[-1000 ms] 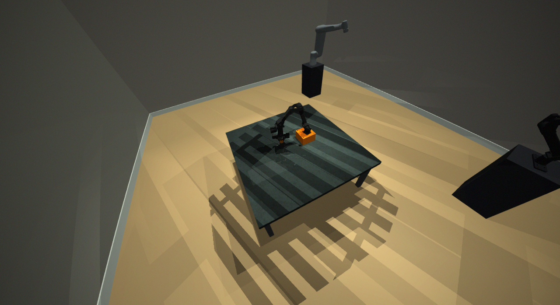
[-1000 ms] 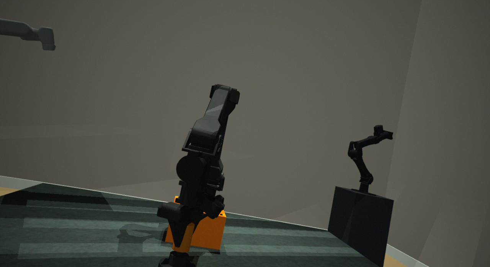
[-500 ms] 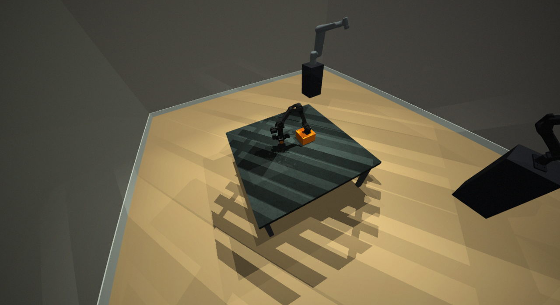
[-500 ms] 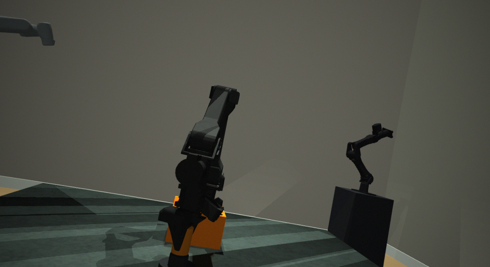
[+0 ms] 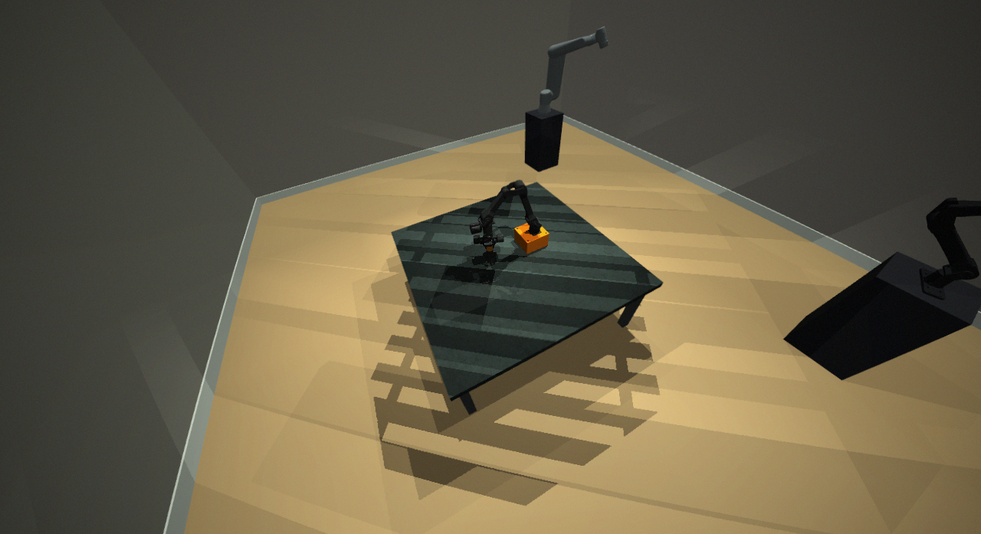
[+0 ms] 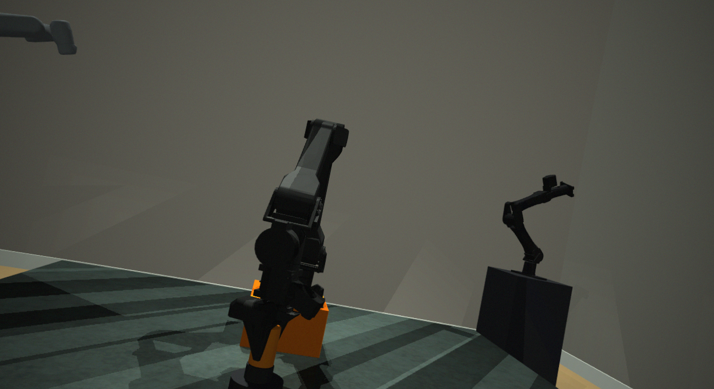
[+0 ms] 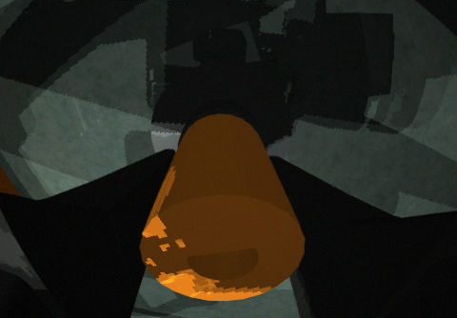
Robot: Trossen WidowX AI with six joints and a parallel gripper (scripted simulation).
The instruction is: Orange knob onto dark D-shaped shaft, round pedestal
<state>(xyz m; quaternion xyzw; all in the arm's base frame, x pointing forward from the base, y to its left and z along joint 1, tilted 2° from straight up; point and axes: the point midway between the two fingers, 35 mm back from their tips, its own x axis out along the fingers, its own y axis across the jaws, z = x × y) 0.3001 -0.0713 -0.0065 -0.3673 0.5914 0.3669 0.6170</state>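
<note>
Right now the orange knob is 20 mm above my gripper tip. The rest, counted from my gripper tip: round dark pedestal: 20 mm below.
</note>
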